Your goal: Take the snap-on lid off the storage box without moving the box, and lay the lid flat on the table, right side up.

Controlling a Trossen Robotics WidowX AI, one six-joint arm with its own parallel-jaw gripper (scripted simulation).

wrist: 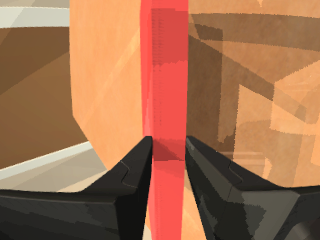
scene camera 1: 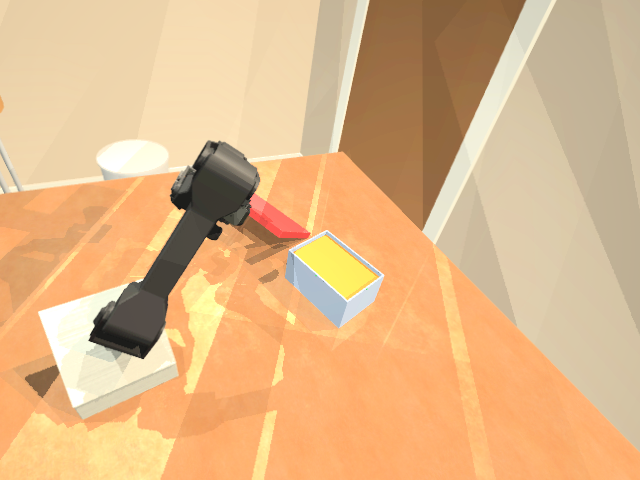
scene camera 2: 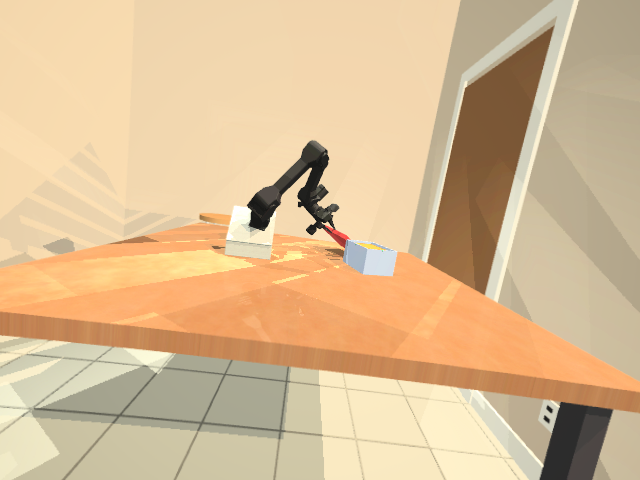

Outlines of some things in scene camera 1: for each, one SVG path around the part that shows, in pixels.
A lid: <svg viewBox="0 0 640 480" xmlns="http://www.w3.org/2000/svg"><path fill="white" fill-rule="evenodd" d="M250 198L252 208L250 208L249 216L277 237L308 238L311 234L254 193Z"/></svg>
A storage box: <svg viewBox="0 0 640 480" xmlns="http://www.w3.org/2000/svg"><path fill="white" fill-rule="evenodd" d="M326 230L288 250L285 278L339 329L375 301L385 275Z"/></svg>
